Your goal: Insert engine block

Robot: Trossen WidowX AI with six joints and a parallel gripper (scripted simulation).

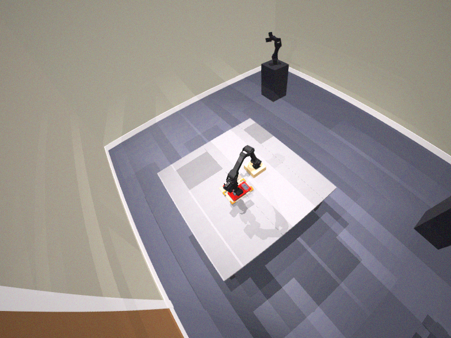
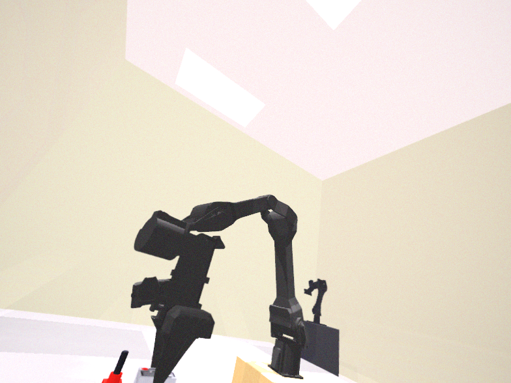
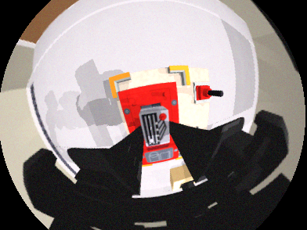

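Now: gripper tip 10 mm above the grey engine block.
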